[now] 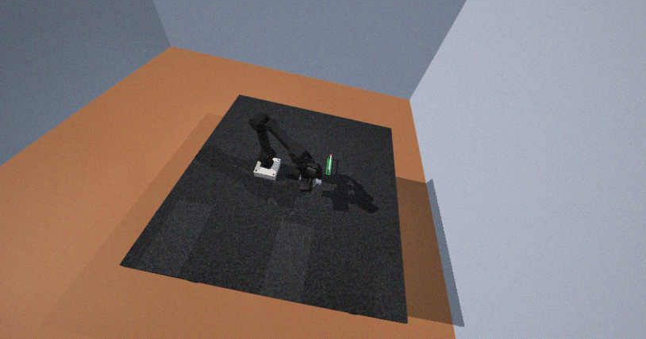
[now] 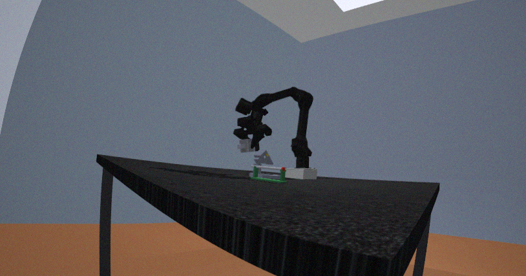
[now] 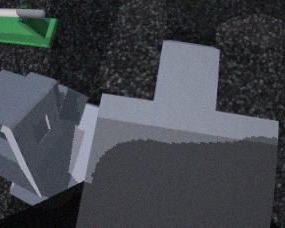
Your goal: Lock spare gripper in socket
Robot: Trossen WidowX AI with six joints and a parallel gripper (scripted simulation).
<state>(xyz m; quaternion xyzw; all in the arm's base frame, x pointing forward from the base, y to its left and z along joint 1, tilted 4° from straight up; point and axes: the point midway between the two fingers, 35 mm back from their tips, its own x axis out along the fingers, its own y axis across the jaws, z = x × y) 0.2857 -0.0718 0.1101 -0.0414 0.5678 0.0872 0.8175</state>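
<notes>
My gripper tip is now 1 cm past the grey mount, 10 cm to the right of it and 6 cm above it. Round my gripper tip: spare gripper: 1 cm above; green cradle: 7 cm ahead, 23 cm to the left, 10 cm below.
</notes>
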